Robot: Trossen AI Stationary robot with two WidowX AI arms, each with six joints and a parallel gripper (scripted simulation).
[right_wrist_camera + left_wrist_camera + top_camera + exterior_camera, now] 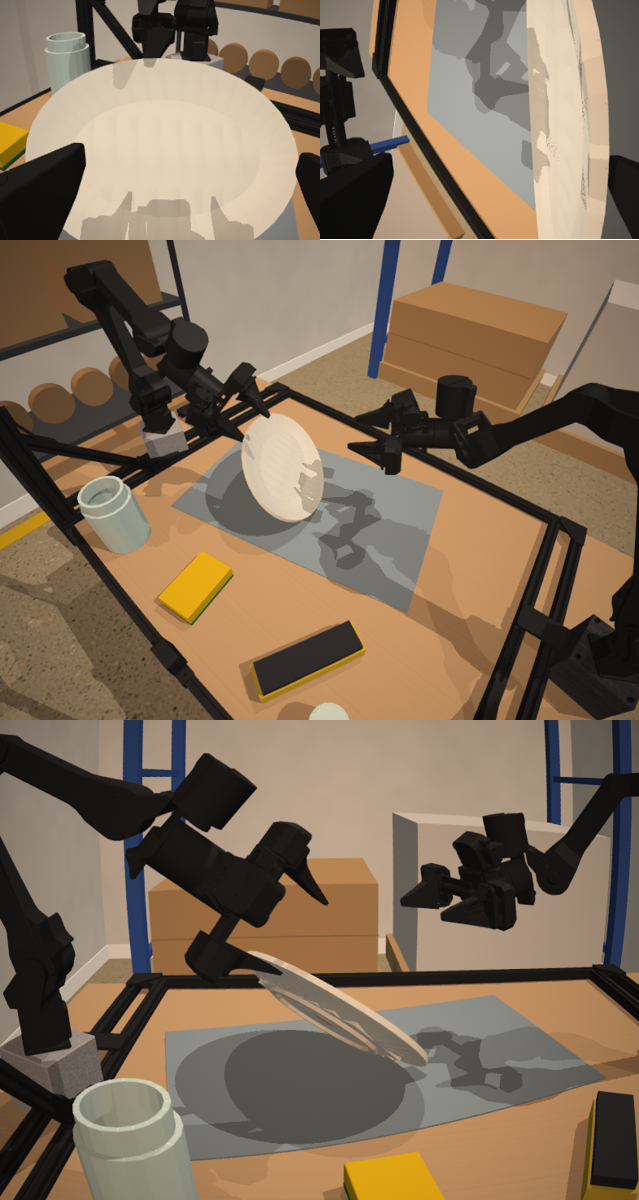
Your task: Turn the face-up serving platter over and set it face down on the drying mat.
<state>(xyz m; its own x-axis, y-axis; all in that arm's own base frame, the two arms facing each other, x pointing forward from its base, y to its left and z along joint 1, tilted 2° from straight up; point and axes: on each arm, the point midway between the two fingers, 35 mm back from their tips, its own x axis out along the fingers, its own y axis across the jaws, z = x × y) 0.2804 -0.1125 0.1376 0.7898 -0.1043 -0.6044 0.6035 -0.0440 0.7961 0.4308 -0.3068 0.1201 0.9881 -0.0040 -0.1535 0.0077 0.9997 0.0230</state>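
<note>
Right now my left hand is 50 mm short of the cream oval serving platter, 50 mm to the left of it and 140 mm above it. Also, from my left hand: pale green jar 260 mm behind, 140 mm to the left, 150 mm below; grey drying mat 60 mm ahead, 130 mm to the right, 220 mm below; yellow sponge 260 mm behind, 80 mm to the right, 200 mm below.
My right hand is 60 mm past the cream oval serving platter, 170 mm to the right of it and 130 mm above it. From my right hand the other things lie so: grey drying mat (50 mm behind, 90 mm to the left, 210 mm below); then yellow sponge (370 mm behind, 140 mm to the left, 190 mm below); then black-and-yellow brush (360 mm behind, 110 mm to the right, 180 mm below).
</note>
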